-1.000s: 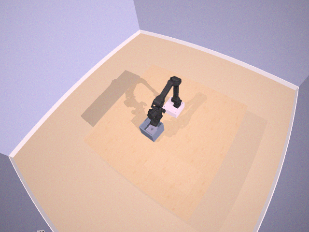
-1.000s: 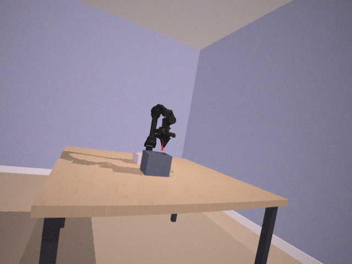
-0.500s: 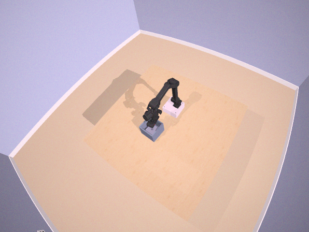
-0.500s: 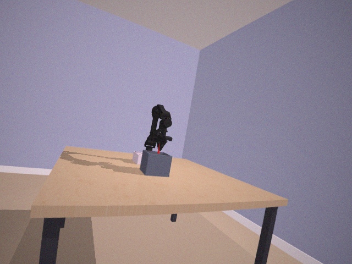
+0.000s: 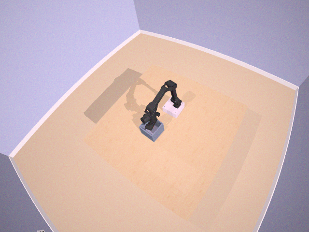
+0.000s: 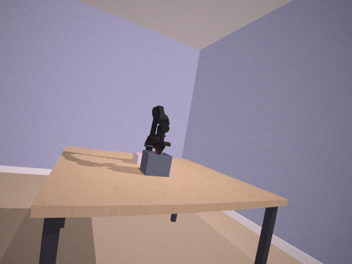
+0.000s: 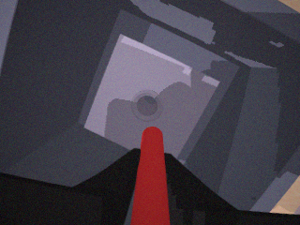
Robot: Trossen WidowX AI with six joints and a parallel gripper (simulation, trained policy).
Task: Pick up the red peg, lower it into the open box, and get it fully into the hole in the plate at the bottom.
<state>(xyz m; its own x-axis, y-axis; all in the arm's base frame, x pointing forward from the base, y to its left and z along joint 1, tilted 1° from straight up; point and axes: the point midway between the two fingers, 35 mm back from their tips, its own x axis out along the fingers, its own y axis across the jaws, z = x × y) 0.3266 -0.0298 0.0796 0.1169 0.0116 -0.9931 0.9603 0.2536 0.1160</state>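
My gripper tip is now 20 mm below the red peg. Also, from my gripper tip: pale plate (20 mm ahead, 10 mm to the right, 70 mm below).
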